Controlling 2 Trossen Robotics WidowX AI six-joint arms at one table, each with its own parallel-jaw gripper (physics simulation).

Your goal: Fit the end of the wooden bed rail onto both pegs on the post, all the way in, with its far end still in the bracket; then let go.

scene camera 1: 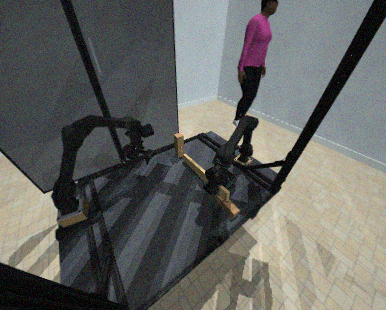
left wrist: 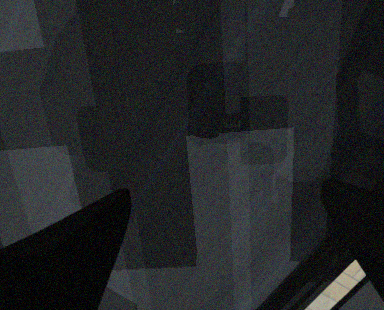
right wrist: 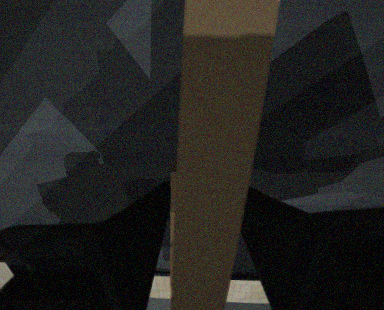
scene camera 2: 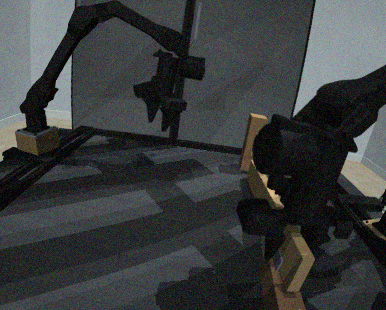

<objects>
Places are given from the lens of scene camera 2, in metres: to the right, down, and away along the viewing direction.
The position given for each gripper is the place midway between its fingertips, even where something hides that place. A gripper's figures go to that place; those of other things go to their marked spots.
left gripper (scene camera 2: 156, 126): -0.11, -0.08, 0.66
right gripper (scene camera 2: 278, 259): 0.14, 0.17, 0.33
</objects>
